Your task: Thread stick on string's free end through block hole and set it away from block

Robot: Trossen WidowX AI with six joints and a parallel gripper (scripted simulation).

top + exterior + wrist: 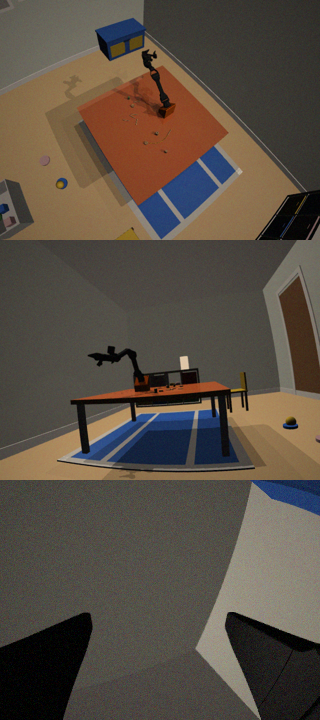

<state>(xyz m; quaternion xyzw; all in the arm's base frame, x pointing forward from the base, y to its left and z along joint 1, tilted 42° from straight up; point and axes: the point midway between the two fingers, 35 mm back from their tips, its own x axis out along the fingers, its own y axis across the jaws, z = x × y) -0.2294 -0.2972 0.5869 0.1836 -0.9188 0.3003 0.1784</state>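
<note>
The wooden block lies 790 mm to the left of my gripper tip, 520 mm ahead of it and 350 mm below it. From my gripper tip the other things lie so: green object (500 mm ahead, 350 mm below, 220 mm to the left); thin wooden stick (860 mm to the left, 420 mm ahead, 360 mm below).
</note>
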